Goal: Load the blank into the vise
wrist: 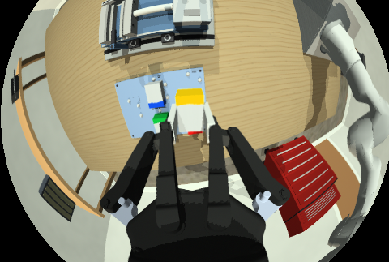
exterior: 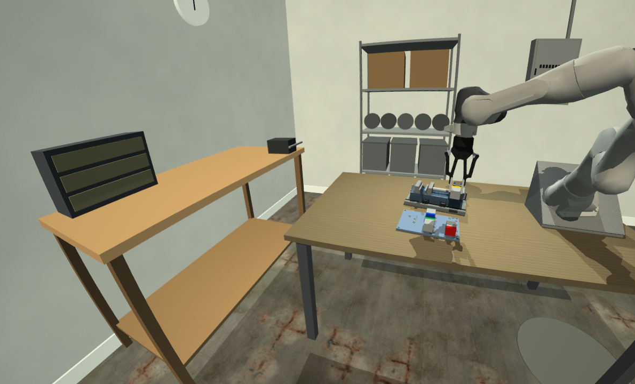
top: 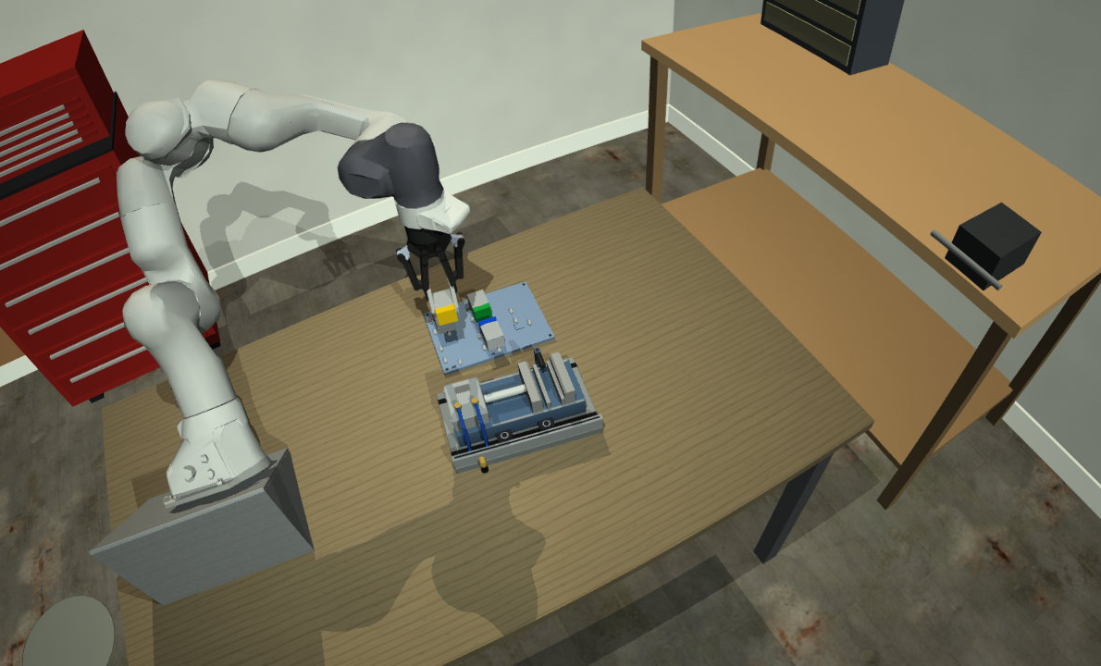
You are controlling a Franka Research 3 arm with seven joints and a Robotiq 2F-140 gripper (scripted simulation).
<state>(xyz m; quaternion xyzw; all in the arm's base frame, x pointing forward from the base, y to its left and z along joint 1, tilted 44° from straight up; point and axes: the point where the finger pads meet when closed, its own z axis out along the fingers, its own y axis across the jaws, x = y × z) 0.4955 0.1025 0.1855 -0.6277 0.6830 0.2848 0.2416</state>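
Right now my hand is 14 cm short of the work stop, 17 cm to the left of it and 10 cm above it. The rest, counted from my hand: red-ended blank: 9 cm to the left, 16 cm below; then green-ended blank: 9 cm ahead, 9 cm to the left, 16 cm below; then blue-ended blank: 9 cm ahead, 16 cm below.
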